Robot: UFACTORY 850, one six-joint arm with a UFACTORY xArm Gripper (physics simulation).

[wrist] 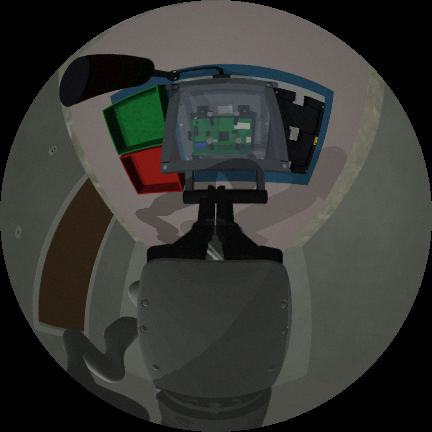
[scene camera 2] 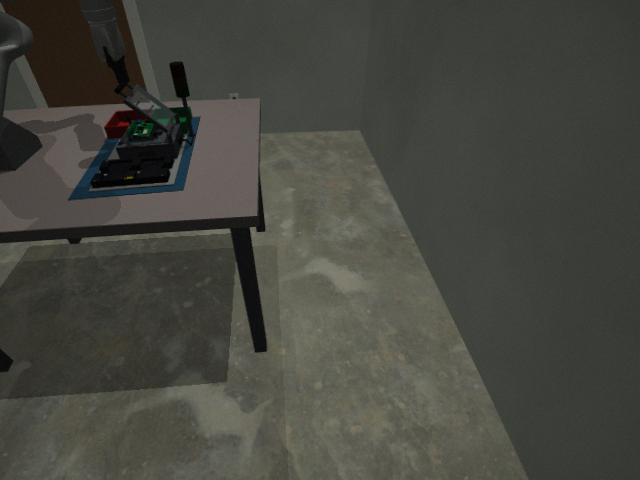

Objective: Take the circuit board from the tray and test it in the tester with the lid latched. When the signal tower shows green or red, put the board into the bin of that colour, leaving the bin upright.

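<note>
The green circuit board (scene camera 2: 140, 129) (wrist: 215, 131) lies in the tester (scene camera 2: 149, 148), seen through the clear lid in the wrist view. The lid (scene camera 2: 149, 105) (wrist: 172, 120) stands tilted partly open, its handle (wrist: 250, 196) raised. My gripper (scene camera 2: 123, 86) (wrist: 215, 194) is shut and empty, its fingertips at the lid's handle; whether they touch it I cannot tell. The signal tower (scene camera 2: 179, 80) (wrist: 107, 75) looks dark, with no green or red light. The green bin (scene camera 2: 184, 114) (wrist: 137, 120) and the red bin (scene camera 2: 117, 124) (wrist: 155, 170) stand upright. The black tray (scene camera 2: 111, 178) (wrist: 302, 150) is beside the tester.
A blue mat (scene camera 2: 82, 193) (wrist: 325, 120) lies under the tester and the tray on the table (scene camera 2: 222, 170) (wrist: 225, 30). The signal tower's thin pole rises close beside the tester and the green bin. A wall (scene camera 2: 491, 155) stands beyond the table's right side.
</note>
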